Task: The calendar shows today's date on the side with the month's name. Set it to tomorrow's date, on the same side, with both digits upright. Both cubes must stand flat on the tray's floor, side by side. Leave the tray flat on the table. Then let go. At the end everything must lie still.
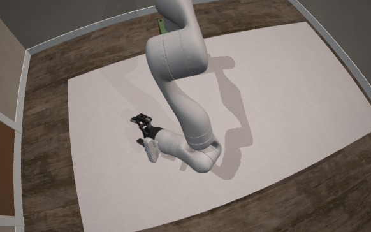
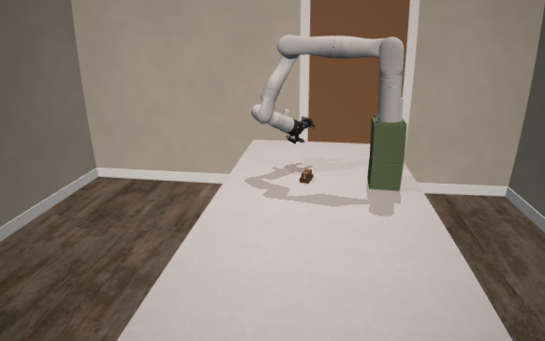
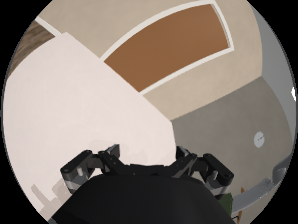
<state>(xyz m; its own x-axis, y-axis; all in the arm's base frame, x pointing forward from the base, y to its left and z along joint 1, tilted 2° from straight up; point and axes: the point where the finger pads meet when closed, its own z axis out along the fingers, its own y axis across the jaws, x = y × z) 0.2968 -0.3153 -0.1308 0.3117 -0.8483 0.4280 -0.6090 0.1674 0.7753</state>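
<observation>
Right now my hand is 27 cm to the right of the cube, 12 cm above it and 4 cm short of it. The rest, counted from my hand: brown tray: 25 cm to the left, 13 cm below, 3 cm ahead.
</observation>
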